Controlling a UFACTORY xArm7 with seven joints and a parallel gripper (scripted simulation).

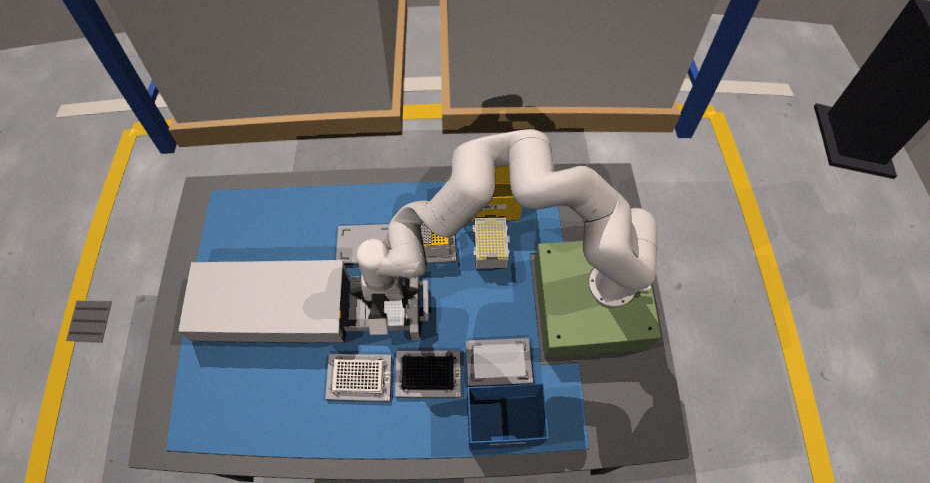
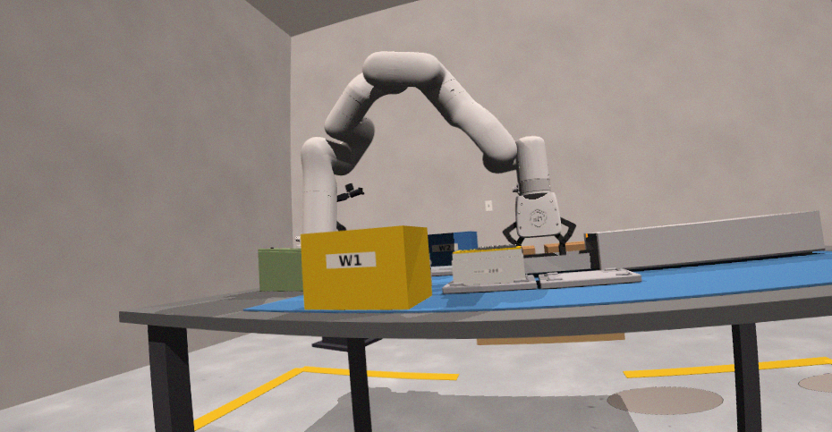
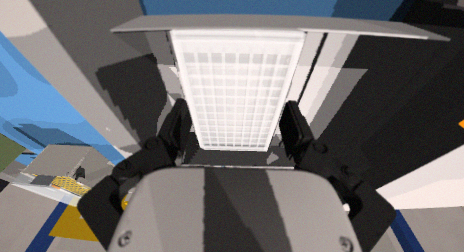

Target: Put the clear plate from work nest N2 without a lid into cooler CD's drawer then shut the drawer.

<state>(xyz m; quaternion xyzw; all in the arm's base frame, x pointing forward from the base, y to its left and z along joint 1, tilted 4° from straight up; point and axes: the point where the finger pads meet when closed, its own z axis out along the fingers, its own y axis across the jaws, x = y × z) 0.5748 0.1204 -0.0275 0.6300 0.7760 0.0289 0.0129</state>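
My hand is 3 cm short of the drawer, 1 cm to the right of it and 1 cm above it. Round my hand: flat-topped pale plate 31 cm behind, 10 cm to the left, 2 cm below; black plate 16 cm to the left, 14 cm behind, 1 cm below; white plate 21 cm to the left, 3 cm ahead, 1 cm below.
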